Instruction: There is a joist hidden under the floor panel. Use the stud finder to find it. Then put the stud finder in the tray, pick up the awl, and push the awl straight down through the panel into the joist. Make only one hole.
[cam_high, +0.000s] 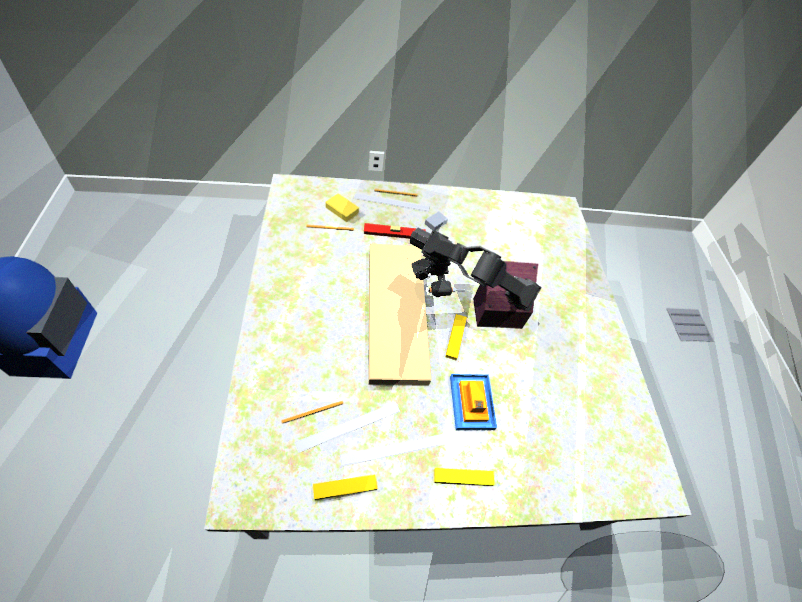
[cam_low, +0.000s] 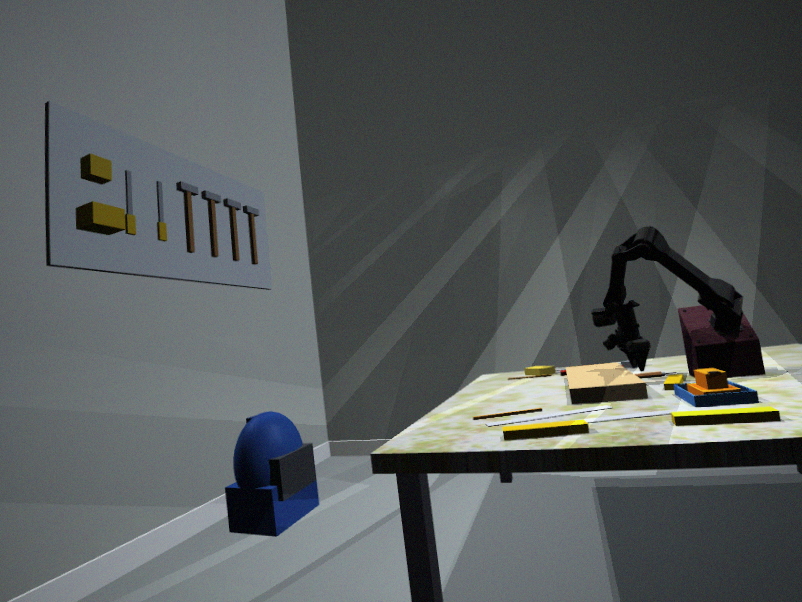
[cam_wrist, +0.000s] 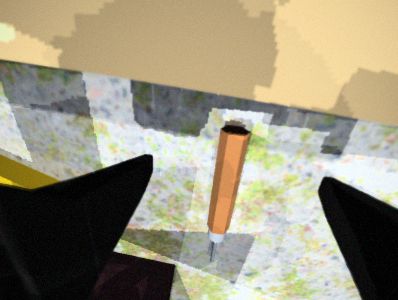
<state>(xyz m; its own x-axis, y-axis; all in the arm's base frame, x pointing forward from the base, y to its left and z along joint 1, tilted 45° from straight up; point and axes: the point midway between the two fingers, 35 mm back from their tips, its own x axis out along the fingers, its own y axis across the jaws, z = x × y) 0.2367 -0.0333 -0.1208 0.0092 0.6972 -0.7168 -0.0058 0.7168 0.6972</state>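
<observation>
My gripper tip is 60 mm past the awl and 20 mm above it. The rest, counted from my gripper tip: red level: 110 mm ahead, 270 mm to the right, 10 mm below; grey block: 60 mm behind, 320 mm to the right, 20 mm below; blue tray: 60 mm behind, 410 mm to the left, 10 mm below.
</observation>
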